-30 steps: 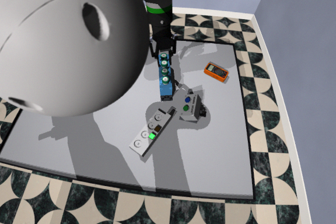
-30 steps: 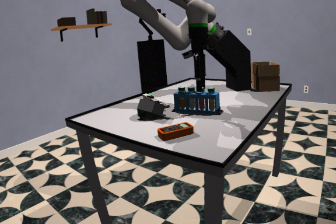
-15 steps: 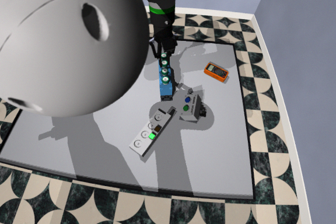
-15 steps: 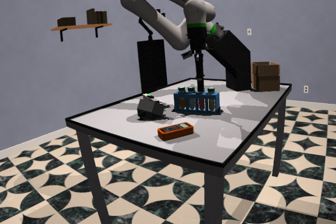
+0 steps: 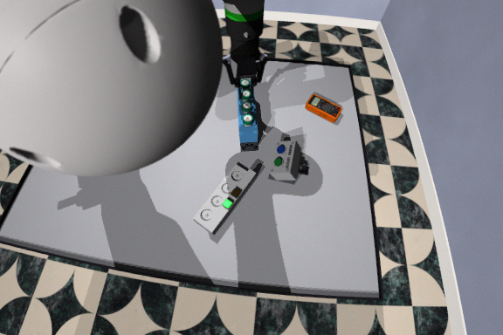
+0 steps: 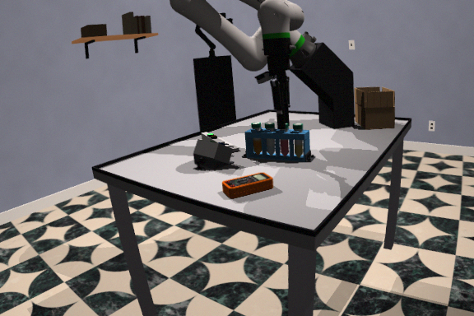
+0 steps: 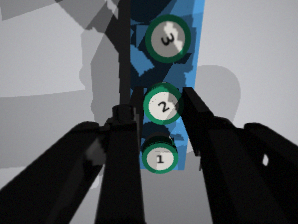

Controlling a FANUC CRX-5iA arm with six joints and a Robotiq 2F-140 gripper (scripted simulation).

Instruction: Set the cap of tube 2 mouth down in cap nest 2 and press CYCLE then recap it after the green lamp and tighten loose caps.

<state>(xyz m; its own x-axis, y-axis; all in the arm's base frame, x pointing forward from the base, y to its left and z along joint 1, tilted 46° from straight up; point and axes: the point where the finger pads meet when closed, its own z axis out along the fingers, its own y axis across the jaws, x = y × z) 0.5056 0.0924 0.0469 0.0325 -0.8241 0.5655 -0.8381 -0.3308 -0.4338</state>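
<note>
Right now my hand is 30 mm above the cap. The rest, counted from my hand: green ready key: 90 mm ahead, 240 mm to the right, 70 mm below; blue cycle key: 100 mm ahead, 190 mm to the right, 70 mm below; key housing: 110 mm ahead, 220 mm to the right, 90 mm below.
</note>
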